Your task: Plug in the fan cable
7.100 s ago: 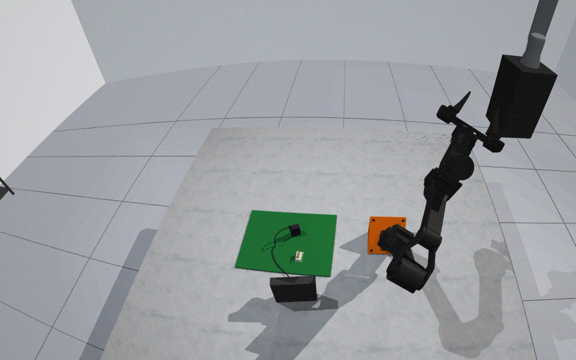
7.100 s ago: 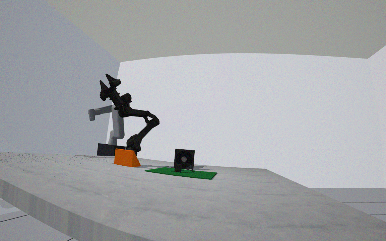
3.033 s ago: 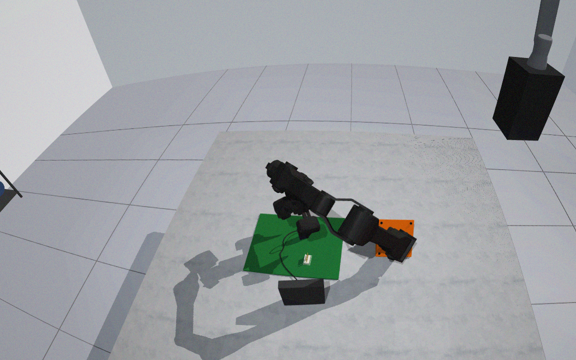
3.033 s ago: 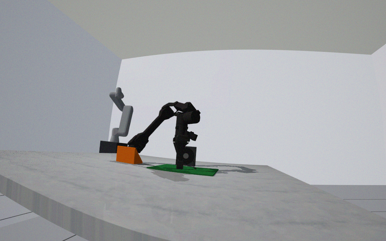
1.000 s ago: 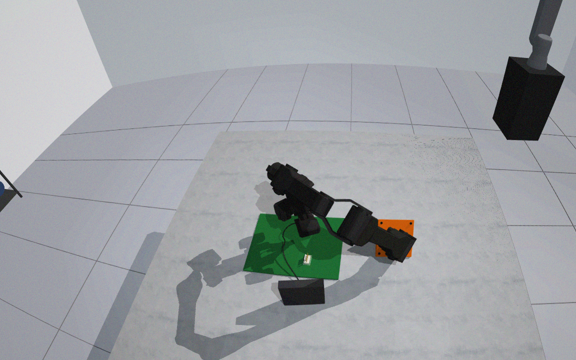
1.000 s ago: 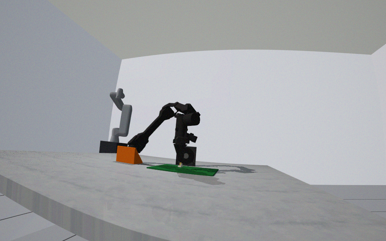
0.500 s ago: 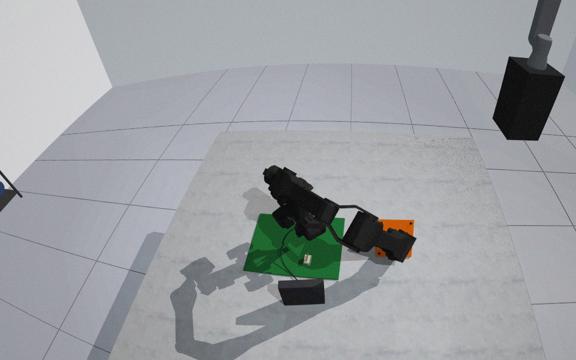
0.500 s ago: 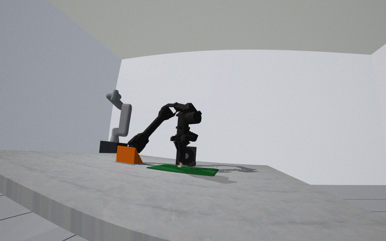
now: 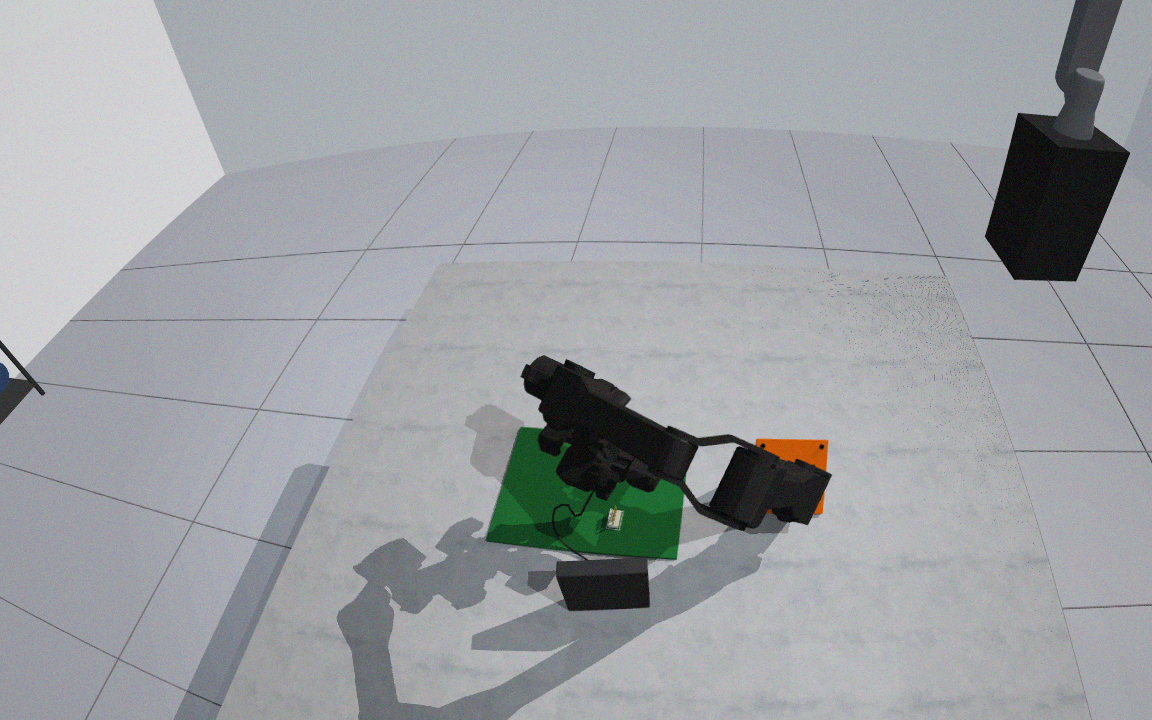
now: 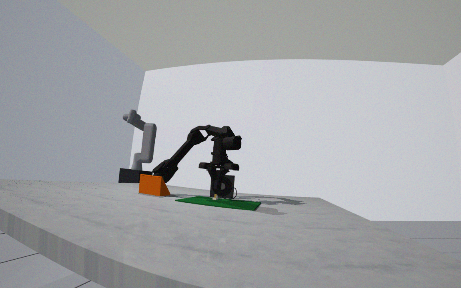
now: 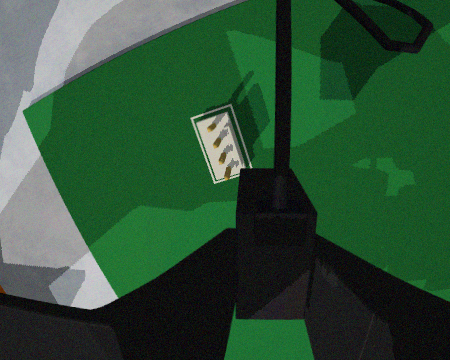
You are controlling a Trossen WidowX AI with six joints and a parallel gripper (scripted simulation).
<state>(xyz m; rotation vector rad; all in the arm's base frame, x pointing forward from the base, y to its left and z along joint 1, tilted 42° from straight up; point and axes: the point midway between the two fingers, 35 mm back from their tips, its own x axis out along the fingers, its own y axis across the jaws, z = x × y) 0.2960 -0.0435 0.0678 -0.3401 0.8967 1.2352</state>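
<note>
Right now my gripper tip is 10 mm past the white four-pin header, 30 mm to the right of it and 70 mm above it. Round my gripper tip: black fan: 10 mm behind, 160 mm to the left, 10 mm below; then green board: 30 mm ahead, 30 mm to the right, 80 mm below; then black plug: 10 mm to the left, 10 mm above.
</note>
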